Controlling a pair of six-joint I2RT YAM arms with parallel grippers.
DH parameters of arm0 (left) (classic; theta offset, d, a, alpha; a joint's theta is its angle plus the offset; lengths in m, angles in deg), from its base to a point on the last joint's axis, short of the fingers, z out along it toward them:
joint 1: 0 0.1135 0.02 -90
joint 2: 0 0 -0.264 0
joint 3: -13.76 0 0.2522 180
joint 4: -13.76 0 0.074 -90
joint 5: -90 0 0 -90
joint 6: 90 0.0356 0 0
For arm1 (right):
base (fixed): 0 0 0 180
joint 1: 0 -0.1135 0.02 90
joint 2: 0 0 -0.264 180
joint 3: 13.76 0 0.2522 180
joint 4: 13.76 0 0.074 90
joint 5: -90 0 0 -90
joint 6: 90 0.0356 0 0
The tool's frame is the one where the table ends.
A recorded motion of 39 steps. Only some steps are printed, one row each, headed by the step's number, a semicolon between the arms.
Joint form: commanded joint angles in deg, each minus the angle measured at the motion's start. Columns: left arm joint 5, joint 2, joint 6, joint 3, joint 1, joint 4; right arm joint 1, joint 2, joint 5, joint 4, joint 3, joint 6.
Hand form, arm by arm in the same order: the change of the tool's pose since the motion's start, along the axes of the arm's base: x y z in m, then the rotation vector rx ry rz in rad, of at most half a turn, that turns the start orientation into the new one. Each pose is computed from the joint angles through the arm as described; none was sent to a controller.
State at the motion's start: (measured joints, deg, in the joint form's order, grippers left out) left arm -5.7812 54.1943 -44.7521 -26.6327 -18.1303 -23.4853; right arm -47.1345 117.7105 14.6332 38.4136 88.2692 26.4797
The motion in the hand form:
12: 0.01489 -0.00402 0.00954 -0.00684 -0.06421 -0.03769; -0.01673 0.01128 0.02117 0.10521 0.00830 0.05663
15: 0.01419 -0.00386 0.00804 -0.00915 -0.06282 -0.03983; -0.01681 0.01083 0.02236 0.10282 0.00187 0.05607
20: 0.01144 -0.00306 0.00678 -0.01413 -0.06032 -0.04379; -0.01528 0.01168 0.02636 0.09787 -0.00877 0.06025
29: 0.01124 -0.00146 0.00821 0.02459 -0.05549 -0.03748; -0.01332 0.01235 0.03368 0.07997 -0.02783 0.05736
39: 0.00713 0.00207 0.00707 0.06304 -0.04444 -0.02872; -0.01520 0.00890 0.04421 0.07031 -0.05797 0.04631
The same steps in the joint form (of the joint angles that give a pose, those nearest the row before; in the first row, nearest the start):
12: -1.12 2.93 2.48 -2.39 0.44 3.89; -2.35 -3.01 4.35 -1.94 -0.47 1.02
15: -1.33 2.85 2.49 -2.02 0.46 4.14; -2.34 -3.20 4.00 -1.85 -0.47 0.90
20: -1.75 2.08 2.50 -1.42 0.52 3.91; -2.30 -3.06 3.53 -0.88 0.68 0.35
29: -0.02 2.07 3.64 -2.08 0.64 2.22; -2.27 -2.96 2.11 1.13 2.61 -0.17
39: 1.58 1.04 4.73 -1.80 0.99 0.16; -2.30 -4.47 0.33 2.10 2.78 -0.24

